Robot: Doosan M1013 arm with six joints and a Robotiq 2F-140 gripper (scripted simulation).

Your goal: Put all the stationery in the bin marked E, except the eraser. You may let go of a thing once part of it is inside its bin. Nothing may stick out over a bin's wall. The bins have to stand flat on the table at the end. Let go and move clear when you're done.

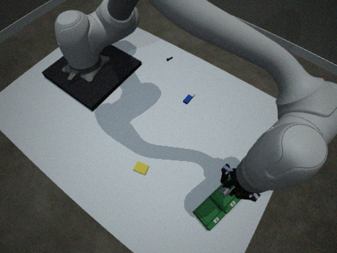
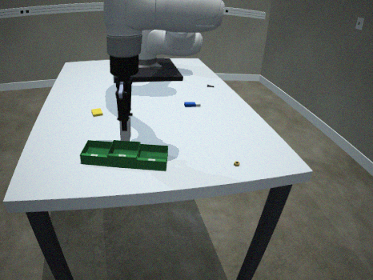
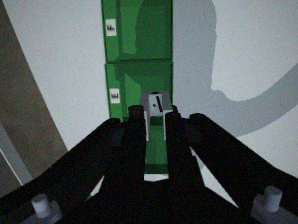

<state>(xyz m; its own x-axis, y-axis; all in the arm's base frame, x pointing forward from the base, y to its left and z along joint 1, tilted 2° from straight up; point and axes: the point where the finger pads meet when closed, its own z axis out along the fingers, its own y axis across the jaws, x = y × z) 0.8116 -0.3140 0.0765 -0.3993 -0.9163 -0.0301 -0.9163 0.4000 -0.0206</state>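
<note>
My hand is 20 mm short of the green bin tray, 10 mm to the left of it and 70 mm above it. Also, from my hand: flat yellow block: 320 mm behind, 30 mm to the right, 90 mm below; then yellow nut: 160 mm ahead, 290 mm to the left, 90 mm below; then white pencil sharpener: 30 mm below.
</note>
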